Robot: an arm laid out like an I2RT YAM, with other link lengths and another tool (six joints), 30 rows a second.
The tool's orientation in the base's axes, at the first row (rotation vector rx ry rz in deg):
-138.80 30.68 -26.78
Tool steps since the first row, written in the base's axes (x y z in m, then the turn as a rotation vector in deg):
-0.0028 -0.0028 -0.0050 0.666 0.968 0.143
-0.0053 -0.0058 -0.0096 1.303 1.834 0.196
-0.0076 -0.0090 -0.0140 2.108 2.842 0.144
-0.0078 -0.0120 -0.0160 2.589 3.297 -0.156
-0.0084 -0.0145 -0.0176 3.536 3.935 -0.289
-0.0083 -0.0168 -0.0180 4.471 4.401 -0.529
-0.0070 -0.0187 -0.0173 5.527 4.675 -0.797
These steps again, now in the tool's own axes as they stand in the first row. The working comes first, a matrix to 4 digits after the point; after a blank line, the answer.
The tool's axes in the first row as the columns of a matrix, in the base's axes (used below as rounded here):
0.8561 -0.2624 0.4453
-0.4766 -0.7340 0.4839
0.1998 -0.6265 -0.7534

-0.0021 0.0059 0.0012 0.137 -0.975 0.657
-0.0037 0.0117 0.0021 0.281 -1.811 1.320
-0.0050 0.0174 0.0028 0.479 -2.729 2.205
-0.0042 0.0209 0.0028 0.614 -3.002 2.866
-0.0038 0.0239 0.0025 1.094 -3.635 3.696
-0.0027 0.0258 0.0017 1.624 -4.072 4.519
-0.0005 0.0264 0.0009 2.344 -4.382 5.324

